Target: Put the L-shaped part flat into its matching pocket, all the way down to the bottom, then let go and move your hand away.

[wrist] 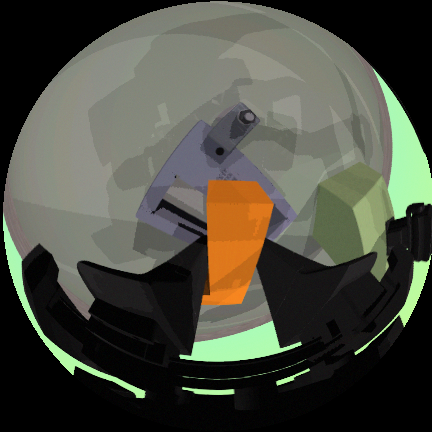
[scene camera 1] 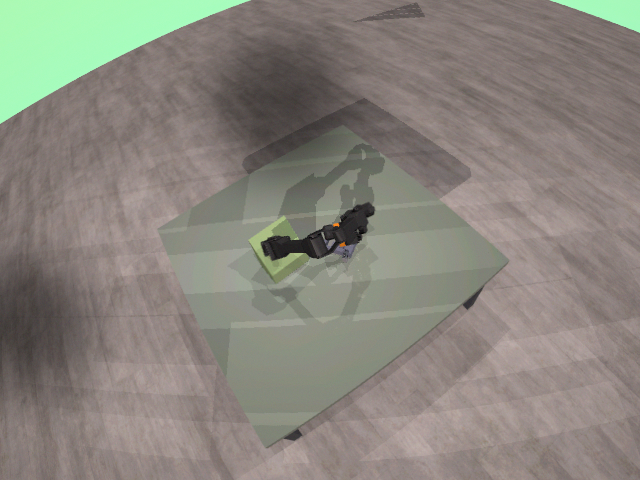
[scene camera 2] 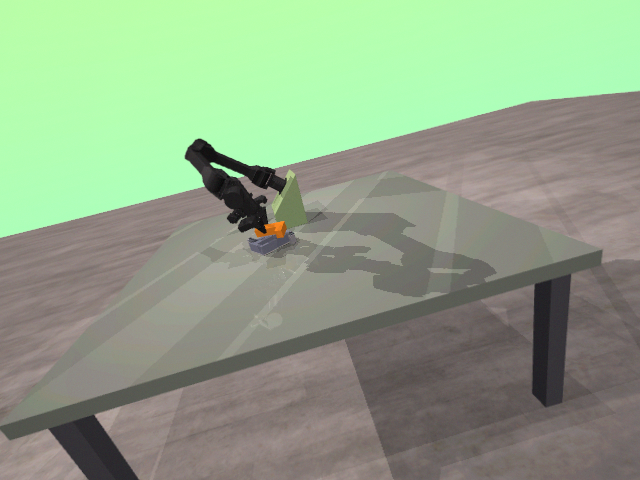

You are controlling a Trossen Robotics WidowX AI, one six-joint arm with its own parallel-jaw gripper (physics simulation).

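Pixels of known places: gripper, fingertip midpoint: (wrist: 231, 241) (scene camera 2: 266, 230); arm's base, origin of the base link: (wrist: 390, 235) (scene camera 1: 269, 247) (scene camera 2: 283, 186).
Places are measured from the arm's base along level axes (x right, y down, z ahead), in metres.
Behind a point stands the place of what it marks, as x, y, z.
The orange L-shaped part (scene camera 1: 336, 225) @[0.008, 0.070, 0.314] (scene camera 2: 279, 228) @[0.012, 0.075, 0.348] (wrist: 235, 220) @[0.096, 0.071, 0.301] is between the fingers of my gripper (scene camera 2: 262, 229) @[0.067, 0.087, 0.302] (wrist: 231, 241) @[0.067, 0.087, 0.302], which is shut on it. In the wrist view the part points away from the fingers, over the near right side of the blue-grey fixture (scene camera 1: 345, 252) @[0.128, 0.114, 0.287] (scene camera 2: 262, 244) @[0.095, 0.131, 0.315] (wrist: 175, 155) @[0.124, 0.119, 0.323]. In scene camera 2 the part is above the fixture's top; whether its underside touches the fixture cannot be told. A pocket opening (wrist: 182, 212) with dark inner walls shows left of the part; the rest is hidden beneath the part and fingers. The arm hides much of the part in scene camera 1.
A dark grey raised bar (wrist: 232, 132) @[0.132, 0.114, 0.283] with a bolt head stands on the fixture's far side. The green wedge-shaped block (scene camera 1: 283, 227) @[-0.040, -0.026, 0.090] (scene camera 2: 292, 206) @[-0.029, 0.068, 0.124] (wrist: 335, 215) @[0.017, 0.108, 0.133] carries the arm's base, beside the fixture. Both stand on the grey-green table (scene camera 1: 310, 372) @[0.513, 0.155, -0.093] (scene camera 2: 180, 310) @[0.301, 0.155, 0.623].
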